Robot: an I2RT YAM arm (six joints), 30 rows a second.
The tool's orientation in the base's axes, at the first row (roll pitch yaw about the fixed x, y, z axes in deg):
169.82 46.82 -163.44
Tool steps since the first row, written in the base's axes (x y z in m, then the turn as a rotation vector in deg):
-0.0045 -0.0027 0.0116 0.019 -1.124 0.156
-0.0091 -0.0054 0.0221 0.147 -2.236 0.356
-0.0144 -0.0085 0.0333 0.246 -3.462 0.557
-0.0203 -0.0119 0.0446 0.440 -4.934 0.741
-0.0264 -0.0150 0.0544 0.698 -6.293 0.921
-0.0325 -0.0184 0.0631 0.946 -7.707 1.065
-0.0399 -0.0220 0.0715 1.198 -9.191 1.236
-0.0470 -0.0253 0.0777 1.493 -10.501 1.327
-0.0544 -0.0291 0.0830 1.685 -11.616 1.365
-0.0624 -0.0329 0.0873 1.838 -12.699 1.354
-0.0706 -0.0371 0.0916 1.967 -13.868 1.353
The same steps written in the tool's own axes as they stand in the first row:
-0.0050 0.0008 -0.0117 0.093 -1.008 -0.513
-0.0091 0.0015 -0.0227 0.080 -2.044 -0.982
-0.0132 0.0021 -0.0348 0.108 -3.171 -1.513
-0.0169 0.0028 -0.0474 0.133 -4.562 -2.064
-0.0194 0.0036 -0.0591 0.098 -5.877 -2.529
-0.0211 0.0041 -0.0701 0.106 -7.241 -2.996
-0.0217 0.0048 -0.0818 0.106 -8.668 -3.506
-0.0209 0.0054 -0.0918 0.101 -9.964 -3.869
-0.0192 0.0056 -0.1015 0.165 -11.048 -4.189
-0.0163 0.0059 -0.1109 0.284 -12.093 -4.489
-0.0133 0.0060 -0.1206 0.428 -13.205 -4.843

